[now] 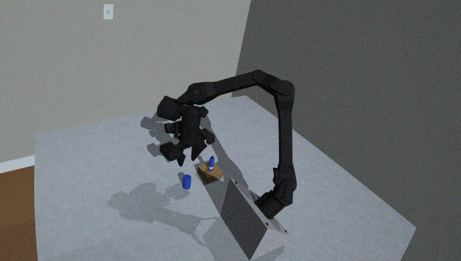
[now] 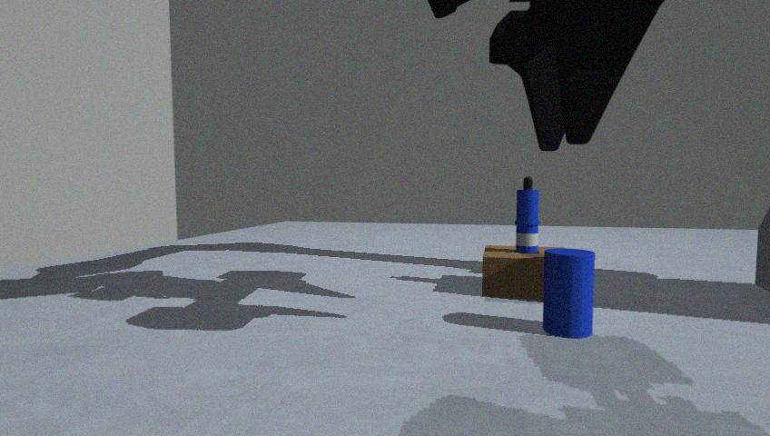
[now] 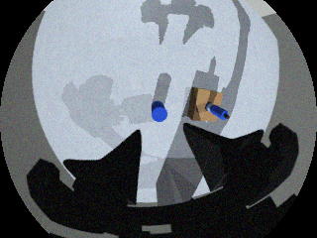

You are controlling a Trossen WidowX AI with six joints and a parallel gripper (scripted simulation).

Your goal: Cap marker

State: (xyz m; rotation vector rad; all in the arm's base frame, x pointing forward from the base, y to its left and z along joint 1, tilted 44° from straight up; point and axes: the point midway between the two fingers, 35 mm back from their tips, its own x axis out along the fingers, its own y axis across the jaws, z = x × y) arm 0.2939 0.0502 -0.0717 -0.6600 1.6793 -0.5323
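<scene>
My gripper tip is 9 cm above the blue cap and 1 cm past it. Also, from my gripper tip: brown holder block 12 cm to the right, 10 cm below, 1 cm ahead.
</scene>
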